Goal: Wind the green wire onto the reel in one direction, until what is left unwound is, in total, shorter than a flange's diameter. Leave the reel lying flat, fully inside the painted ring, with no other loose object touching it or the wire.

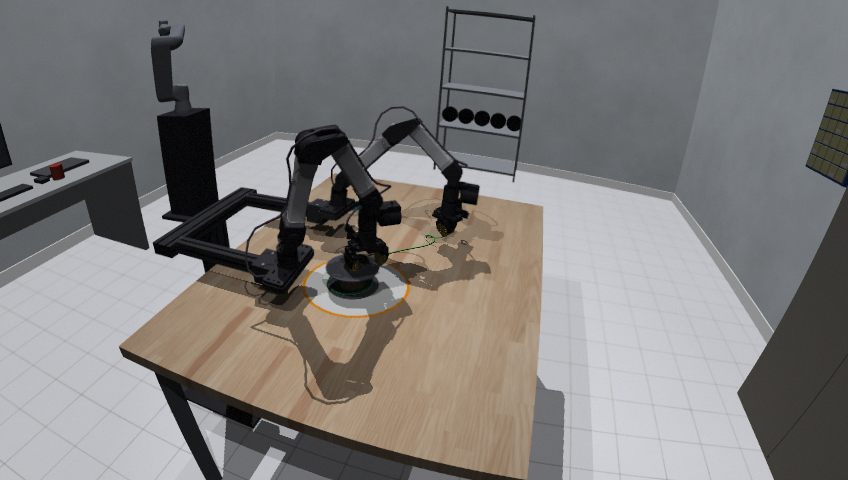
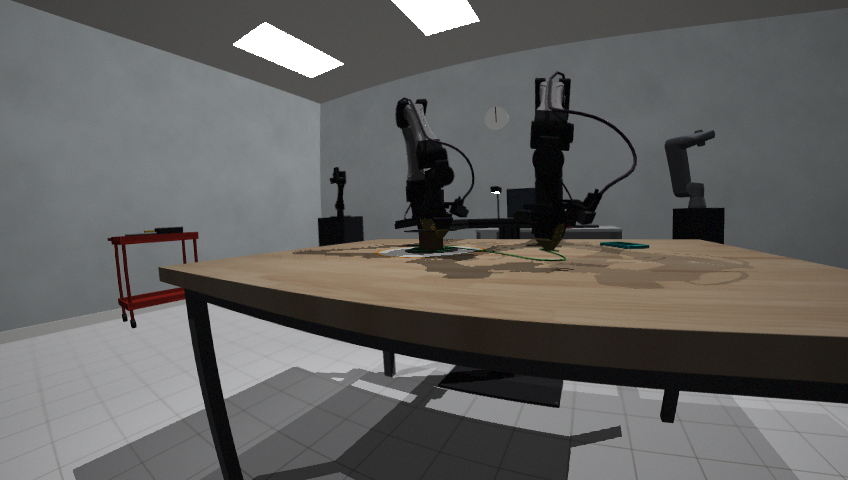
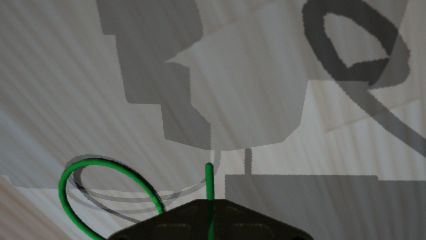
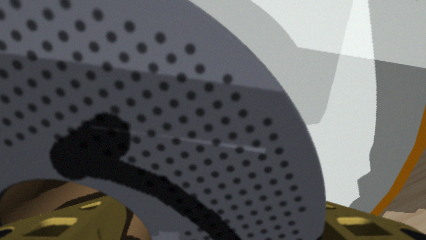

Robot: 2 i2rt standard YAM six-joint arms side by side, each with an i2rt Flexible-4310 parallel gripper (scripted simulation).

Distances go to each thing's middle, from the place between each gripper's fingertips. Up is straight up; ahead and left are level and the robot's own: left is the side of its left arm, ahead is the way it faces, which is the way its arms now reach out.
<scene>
Right now the dark reel (image 1: 336,268) is 4 cm behind my right hand (image 2: 435,237), 3 cm to the right of it and 2 cm below it.
I see my left gripper (image 2: 549,250) 360 mm to the left of the dark reel and 250 mm past it.
</scene>
